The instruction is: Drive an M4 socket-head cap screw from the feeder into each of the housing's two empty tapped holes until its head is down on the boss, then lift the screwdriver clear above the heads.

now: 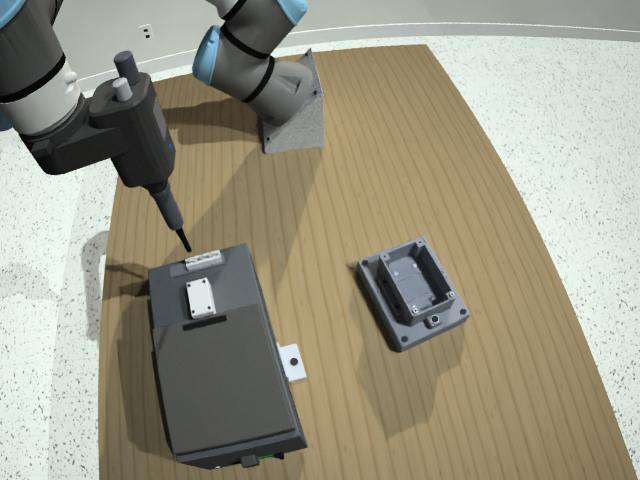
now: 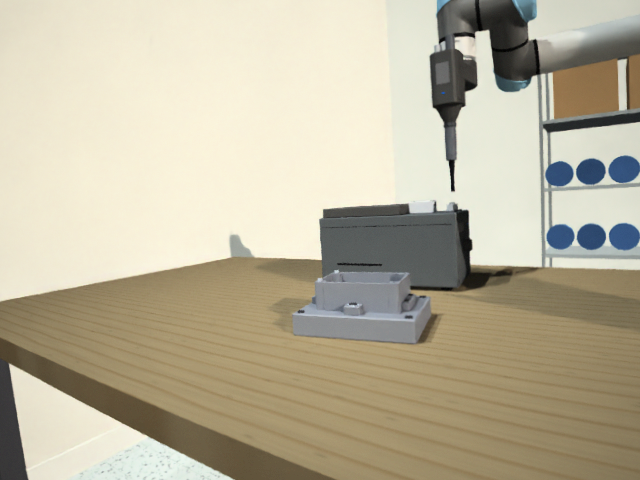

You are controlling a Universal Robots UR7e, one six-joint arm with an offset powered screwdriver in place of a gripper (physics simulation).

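There's a dark grey screw feeder (image 2: 433,254) in this scene, and in the other picture, image 1, you get the same dark grey screw feeder (image 1: 234,284) too.
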